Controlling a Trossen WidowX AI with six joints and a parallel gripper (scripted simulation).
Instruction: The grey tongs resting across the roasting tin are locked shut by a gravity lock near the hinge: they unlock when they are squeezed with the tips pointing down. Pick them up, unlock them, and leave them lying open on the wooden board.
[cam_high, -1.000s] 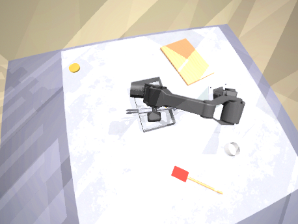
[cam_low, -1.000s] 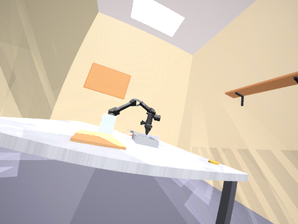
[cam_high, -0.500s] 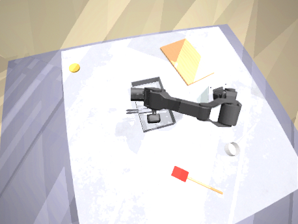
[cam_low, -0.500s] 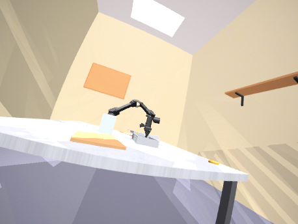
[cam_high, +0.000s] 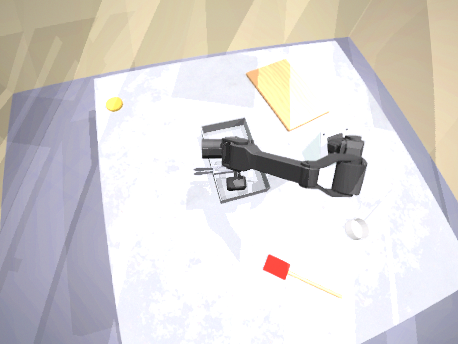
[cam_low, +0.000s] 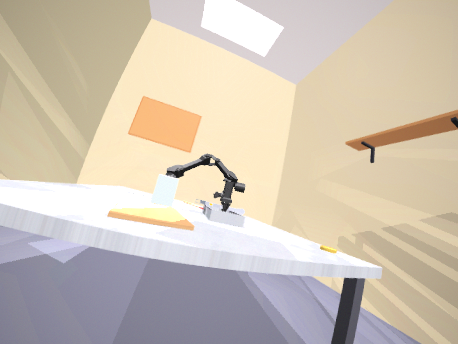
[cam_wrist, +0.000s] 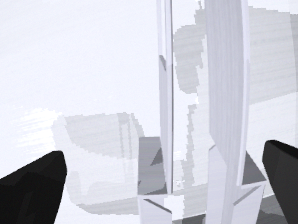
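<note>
Now: the grey roasting tin 5 cm to the right of my gripper tip and 2 cm behind it. From my gripper tip the other things lie so: wooden board: 39 cm behind, 30 cm to the right, 2 cm below.
</note>
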